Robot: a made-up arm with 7 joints.
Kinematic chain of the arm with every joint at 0, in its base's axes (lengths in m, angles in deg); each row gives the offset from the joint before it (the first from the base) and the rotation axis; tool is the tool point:
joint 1: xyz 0 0 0.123 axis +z
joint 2: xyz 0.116 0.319 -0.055 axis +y
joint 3: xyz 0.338 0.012 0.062 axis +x
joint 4: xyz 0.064 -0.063 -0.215 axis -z
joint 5: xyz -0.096 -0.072 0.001 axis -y
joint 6: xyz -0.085 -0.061 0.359 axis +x
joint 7: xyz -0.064 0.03 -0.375 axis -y
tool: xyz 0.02 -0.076 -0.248
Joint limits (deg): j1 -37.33..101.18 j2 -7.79..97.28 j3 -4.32..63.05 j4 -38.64..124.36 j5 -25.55..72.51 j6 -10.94..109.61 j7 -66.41..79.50
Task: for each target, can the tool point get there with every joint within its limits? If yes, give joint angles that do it. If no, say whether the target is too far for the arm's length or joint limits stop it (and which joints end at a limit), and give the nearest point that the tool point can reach.
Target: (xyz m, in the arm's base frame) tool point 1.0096 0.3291 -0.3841
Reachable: yes | joints -22.04 33.00 4.60 86.11 16.39 79.11 -25.39
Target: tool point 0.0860 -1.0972 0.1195
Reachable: no: joint limits stop it (at a limit: joint 1, joint 2, joint 6, joint 7) | nearest point -0.1127 -0.5696 -0.1011 | short by 0.605 m
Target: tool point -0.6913 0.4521 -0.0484
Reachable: yes | joints 64.65 46.33 57.92 58.39 12.11 1.06 -40.22
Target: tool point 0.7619 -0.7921 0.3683
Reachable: no: joint limits stop it (at a limit: joint 1, joint 2, joint 4, joint 6) | nearest point 0.7498 -0.6275 0.3273 | short by 0.170 m
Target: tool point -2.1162 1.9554 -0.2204
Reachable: no: too far | nearest point -1.0216 1.0348 -0.0750 | short by 1.438 m
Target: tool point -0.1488 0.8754 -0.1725
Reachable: yes | joints 24.99 58.73 46.19 88.90 -4.05 4.89 -29.89
